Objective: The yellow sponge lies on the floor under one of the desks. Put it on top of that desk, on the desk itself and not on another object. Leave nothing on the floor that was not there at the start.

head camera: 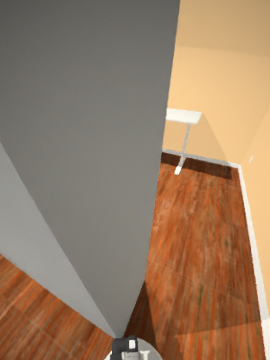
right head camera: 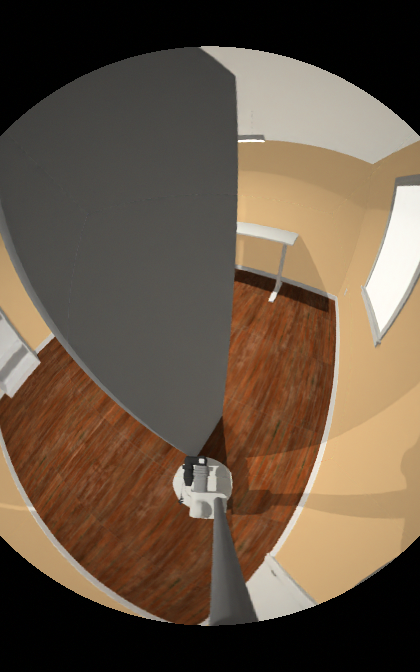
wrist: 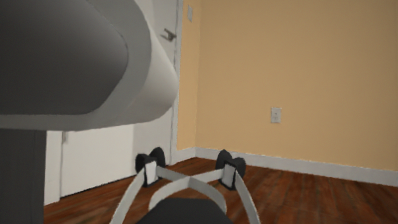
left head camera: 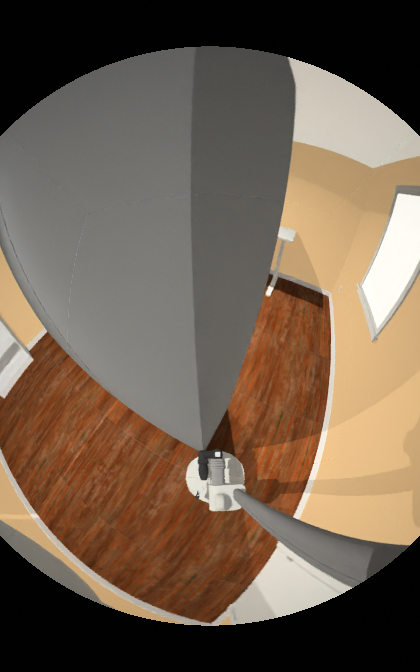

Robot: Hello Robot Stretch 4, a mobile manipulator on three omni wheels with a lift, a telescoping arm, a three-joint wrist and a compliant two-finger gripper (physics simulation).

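Places are measured from the robot's base along level axes (x ahead, y left, z up), in millimetres.
Where they show: gripper, fingertip midpoint: (wrist: 190, 161).
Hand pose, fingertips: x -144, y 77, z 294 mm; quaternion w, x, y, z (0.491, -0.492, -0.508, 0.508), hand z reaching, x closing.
Observation:
After its pixels a point has its place.
A white desk (head camera: 185, 116) @(x 2502, y -917, z 922 mm) (left head camera: 287, 234) (right head camera: 267, 233) stands against the far wall, partly hidden behind a tall grey block. Its top and one leg with a foot show. The yellow sponge does not show in these views. My gripper (wrist: 190, 161) @(x -144, y 77, z 295 mm) is open in the wrist view, its two fingertips apart with no object between them. It is far from the desk.
The tall grey block (head camera: 100, 125) @(x 294, y 33, z 1462 mm) (left head camera: 130, 280) (right head camera: 130, 280) stands very close in front of my base. A tan wall with a window (left head camera: 392, 265) (right head camera: 400, 260) is on the right. A white door (wrist: 110, 160) @(x -968, y -369, z 95 mm) is behind me. Part of a white shelf unit shows at the far left.

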